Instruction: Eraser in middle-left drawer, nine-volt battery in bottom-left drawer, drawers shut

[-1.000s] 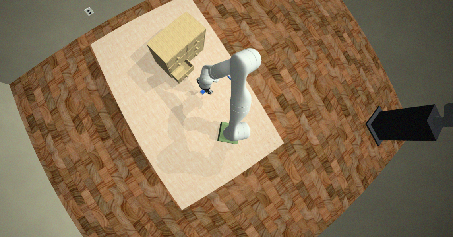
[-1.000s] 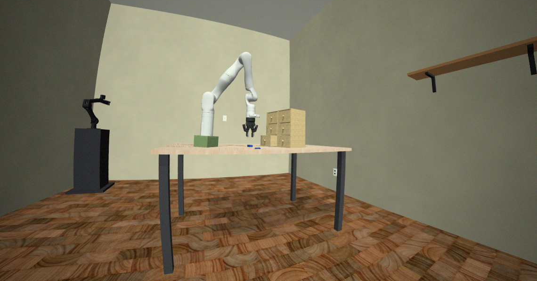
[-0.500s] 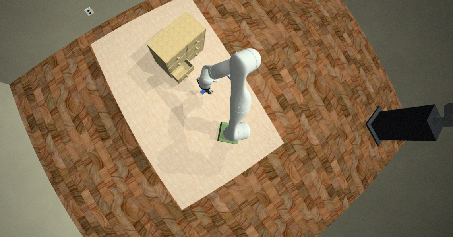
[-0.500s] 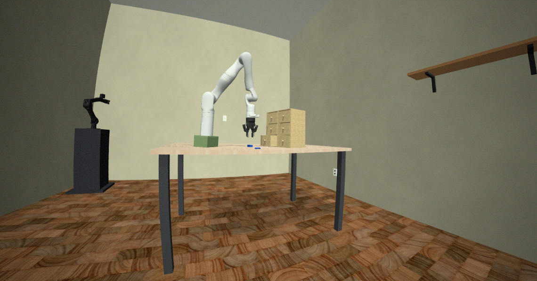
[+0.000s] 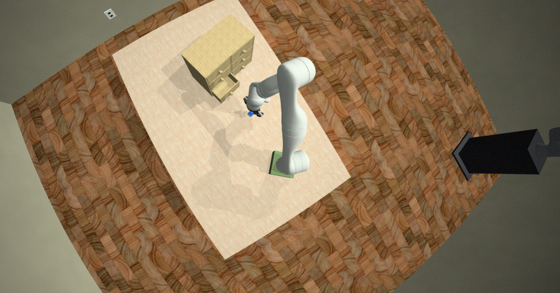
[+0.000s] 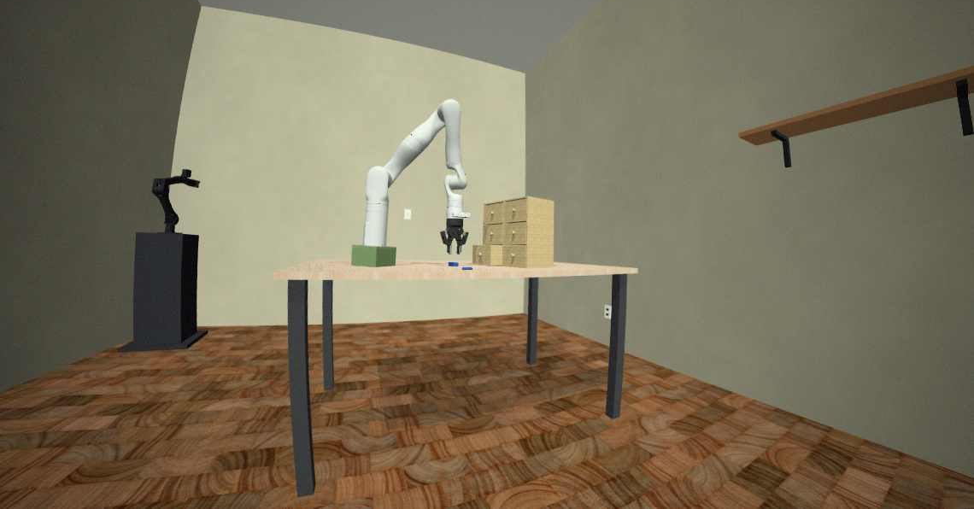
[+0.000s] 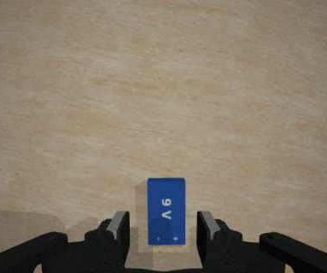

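Now: the blue nine-volt battery 6 cm below my hand and 1 cm to the left of it. From my hand the other things lie so: red eraser (34 cm ahead, 5 cm above, 4 cm to the left); then thin blue stick (21 cm to the right, 7 cm below, 3 cm behind).
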